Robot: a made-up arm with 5 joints.
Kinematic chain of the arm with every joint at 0, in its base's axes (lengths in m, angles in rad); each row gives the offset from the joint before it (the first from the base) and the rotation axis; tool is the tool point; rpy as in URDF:
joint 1: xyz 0 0 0.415 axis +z
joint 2: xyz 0 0 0 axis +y
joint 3: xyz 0.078 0 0.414 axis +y
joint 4: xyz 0.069 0 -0.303 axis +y
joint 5: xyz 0.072 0 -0.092 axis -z
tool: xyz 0 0 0 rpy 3.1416 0 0
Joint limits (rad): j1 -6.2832..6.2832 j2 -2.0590..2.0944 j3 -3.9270..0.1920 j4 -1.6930..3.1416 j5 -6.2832..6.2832
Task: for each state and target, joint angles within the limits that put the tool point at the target. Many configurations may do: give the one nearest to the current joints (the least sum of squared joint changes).
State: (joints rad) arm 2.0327 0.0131 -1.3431 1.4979 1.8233
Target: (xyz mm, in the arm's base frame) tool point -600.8 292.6 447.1
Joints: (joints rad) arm 2.6884 0.7309 -1.6931 1.2235 1.8233
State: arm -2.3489 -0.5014 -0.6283 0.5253 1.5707
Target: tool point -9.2 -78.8 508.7
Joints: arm -1.6870 -0.9124 0.0175 0.8103 1.5707
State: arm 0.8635 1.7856 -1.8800 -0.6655 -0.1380
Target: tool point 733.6 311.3 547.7
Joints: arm 0.4013 1.1354 -2.3082 -0.5196 -0.1380
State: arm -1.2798 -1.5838 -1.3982 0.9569 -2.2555
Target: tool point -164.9 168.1 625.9
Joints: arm -0.7950 -2.0590 -0.6844 1.5757 -2.2555
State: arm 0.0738 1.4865 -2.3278 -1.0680 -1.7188
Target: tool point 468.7 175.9 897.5
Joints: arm 0.3590 0.8443 -2.8958 -1.4119 -1.7188
